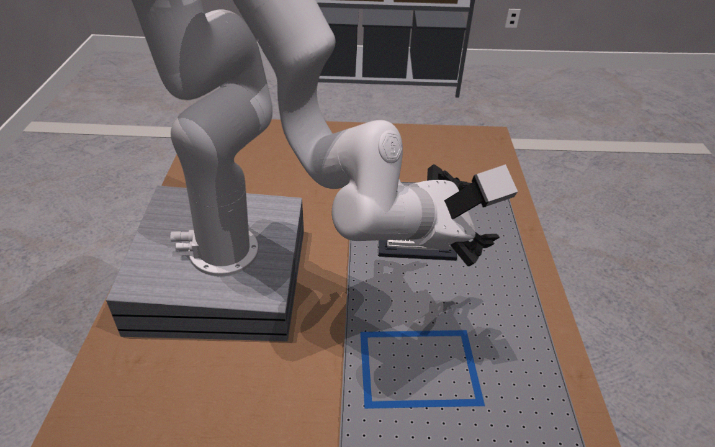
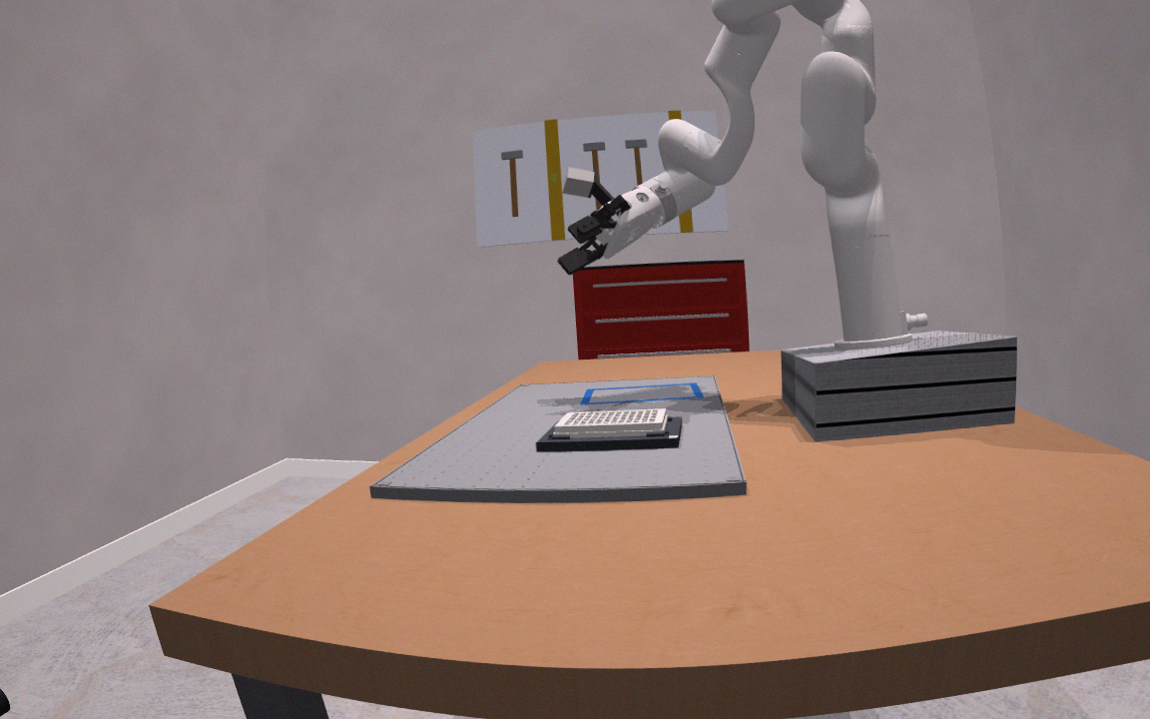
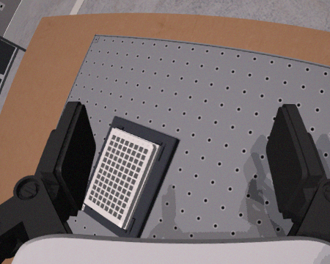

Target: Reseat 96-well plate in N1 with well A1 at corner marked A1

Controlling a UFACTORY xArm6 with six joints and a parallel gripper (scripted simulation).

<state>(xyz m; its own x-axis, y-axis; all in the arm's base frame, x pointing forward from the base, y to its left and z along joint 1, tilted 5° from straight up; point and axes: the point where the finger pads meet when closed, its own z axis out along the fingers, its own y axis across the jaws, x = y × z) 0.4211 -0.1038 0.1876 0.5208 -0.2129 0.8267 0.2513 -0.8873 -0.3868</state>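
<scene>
Right now my hand is 22 cm above the white 96-well plate, 20 cm to the right of it and 4 cm past it. The rest, counted from my hand: black plate nest N1: 23 cm below, 20 cm to the left, 4 cm behind; small A1 label: 27 cm to the left, 23 cm below, 10 cm behind.
</scene>
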